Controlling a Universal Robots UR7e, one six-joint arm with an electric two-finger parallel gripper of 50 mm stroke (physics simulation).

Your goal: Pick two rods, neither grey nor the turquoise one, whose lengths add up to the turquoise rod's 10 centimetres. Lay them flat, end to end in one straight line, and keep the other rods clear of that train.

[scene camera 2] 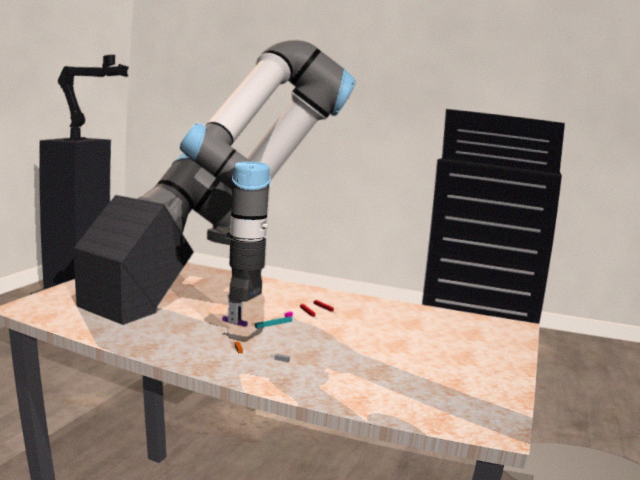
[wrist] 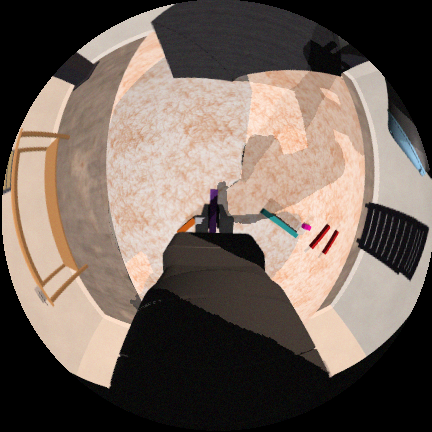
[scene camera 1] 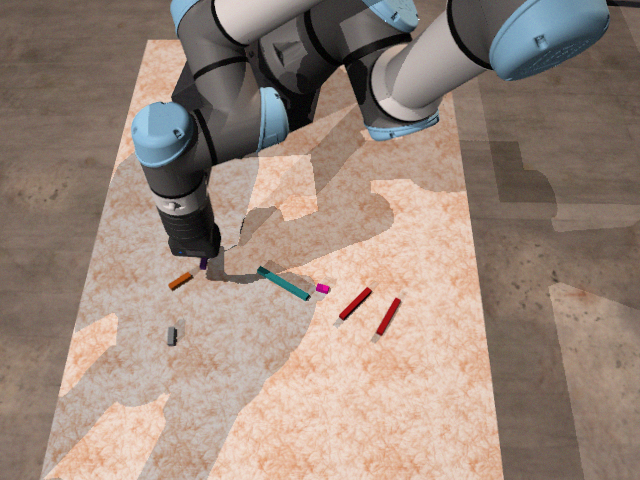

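Pixels of known places: gripper, between the fingertips: [scene camera 2: 235, 321] [wrist: 212, 211] [scene camera 1: 205, 253]; arm's base, origin of its link: [scene camera 2: 154, 223] [scene camera 1: 289, 54].
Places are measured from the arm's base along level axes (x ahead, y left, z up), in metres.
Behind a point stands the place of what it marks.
My gripper [scene camera 2: 235, 321] @[x 0.318, y -0.127, z -0.155 m] [wrist: 212, 211] @[x 0.318, y -0.127, z -0.155 m] is shut on a purple rod [scene camera 1: 203, 264] @[x 0.343, y -0.126, z -0.149 m] [scene camera 2: 242, 323] @[x 0.340, y -0.133, z -0.153 m] [wrist: 213, 194] @[x 0.295, y -0.126, z -0.149 m], held level close over the table; whether it touches the table I cannot tell. An orange rod [scene camera 1: 180, 281] @[x 0.356, y -0.170, z -0.187 m] [scene camera 2: 238, 347] @[x 0.359, y -0.182, z -0.187 m] [wrist: 186, 224] @[x 0.350, y -0.171, z -0.187 m] lies beside the gripper, a small gap from the purple rod. The turquoise rod [scene camera 1: 283, 283] @[x 0.354, y 0.005, z -0.186 m] [scene camera 2: 273, 322] @[x 0.353, y -0.004, z -0.189 m] [wrist: 280, 223] @[x 0.348, y -0.001, z -0.187 m] lies on the other side. A short magenta rod [scene camera 1: 322, 288] @[x 0.361, y 0.070, z -0.187 m] [scene camera 2: 288, 314] @[x 0.360, y 0.064, z -0.189 m] [wrist: 306, 227] @[x 0.359, y 0.068, z -0.187 m] lies near its far end. Two red rods [scene camera 1: 355, 303] @[x 0.387, y 0.126, z -0.186 m] [scene camera 1: 388, 316] @[x 0.409, y 0.180, z -0.187 m] [scene camera 2: 307, 310] @[x 0.388, y 0.118, z -0.189 m] [scene camera 2: 323, 305] @[x 0.408, y 0.175, z -0.189 m] [wrist: 320, 236] @[x 0.384, y 0.124, z -0.187 m] [wrist: 330, 242] @[x 0.406, y 0.177, z -0.188 m] lie farther right.
A short grey rod [scene camera 1: 171, 335] @[x 0.456, y -0.170, z -0.186 m] [scene camera 2: 282, 357] @[x 0.458, y -0.175, z -0.188 m] lies on the table [scene camera 1: 361, 413] @[x 0.569, y 0.136, z -0.197 m] [scene camera 2: 439, 356] @[x 0.748, y 0.014, z -0.197 m], beyond the orange rod. The black robot base block [scene camera 2: 118, 258] @[x 0.049, y -0.201, z -0.041 m] [wrist: 225, 40] @[x 0.075, y -0.118, z -0.099 m] stands at the table's back. A black drawer cabinet [scene camera 2: 496, 206] stands behind the table.
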